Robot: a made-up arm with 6 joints.
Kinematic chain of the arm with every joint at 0, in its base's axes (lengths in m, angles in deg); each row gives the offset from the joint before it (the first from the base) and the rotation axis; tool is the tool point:
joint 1: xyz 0 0 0.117 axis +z
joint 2: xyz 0 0.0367 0 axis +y
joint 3: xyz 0 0 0.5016 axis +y
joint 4: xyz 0 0 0.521 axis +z
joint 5: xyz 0 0 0 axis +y
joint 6: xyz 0 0 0.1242 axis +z
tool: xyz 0 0 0
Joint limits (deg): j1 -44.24..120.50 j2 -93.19..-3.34 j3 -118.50..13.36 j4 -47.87..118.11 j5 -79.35..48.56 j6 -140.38..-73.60
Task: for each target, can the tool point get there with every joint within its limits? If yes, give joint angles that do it. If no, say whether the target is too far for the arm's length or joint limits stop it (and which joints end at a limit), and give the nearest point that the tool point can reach.
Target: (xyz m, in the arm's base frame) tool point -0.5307 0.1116 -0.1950
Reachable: yes | joints -4.81 -55.90 -103.66 -18.07 -51.21 -104.93
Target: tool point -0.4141 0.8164 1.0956
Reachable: no: too far | nearest point -0.4452 0.6016 0.9514 | short by 0.261 m
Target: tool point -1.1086 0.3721 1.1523
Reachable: no: too far | nearest point -0.8145 0.2734 0.8776 | short by 0.414 m
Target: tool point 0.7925 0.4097 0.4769
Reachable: no: joint limits stop it (at a limit: joint 1, joint 2, joint 3, joint 5) | nearest point 0.3184 -0.3740 0.3187 | short by 0.929 m
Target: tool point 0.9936 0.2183 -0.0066
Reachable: no: joint limits stop it (at a limit: joint 1, joint 3, joint 5) | nearest point 0.3178 -0.3745 -0.0722 | short by 0.901 m
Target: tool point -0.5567 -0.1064 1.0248
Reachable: yes | joints 9.87 -18.78 -15.03 25.68 -58.87 -135.33
